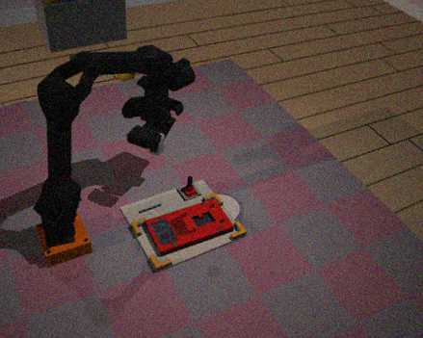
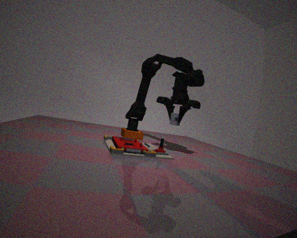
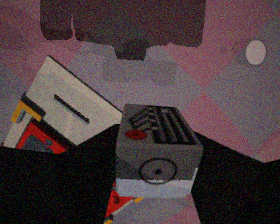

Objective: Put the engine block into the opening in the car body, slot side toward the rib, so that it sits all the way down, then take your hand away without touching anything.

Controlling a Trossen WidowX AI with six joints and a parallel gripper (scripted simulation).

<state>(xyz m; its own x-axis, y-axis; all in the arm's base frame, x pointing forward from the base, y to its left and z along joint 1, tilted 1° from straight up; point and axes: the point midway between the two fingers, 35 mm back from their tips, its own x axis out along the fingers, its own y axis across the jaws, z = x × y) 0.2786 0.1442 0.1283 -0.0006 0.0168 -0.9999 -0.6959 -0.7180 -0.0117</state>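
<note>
My gripper tip is now 10 mm below the grey ribbed engine block and 10 mm short of it. Also, from my gripper tip: black upright stick (100 mm below, 80 mm ahead, 60 mm to the right).
</note>
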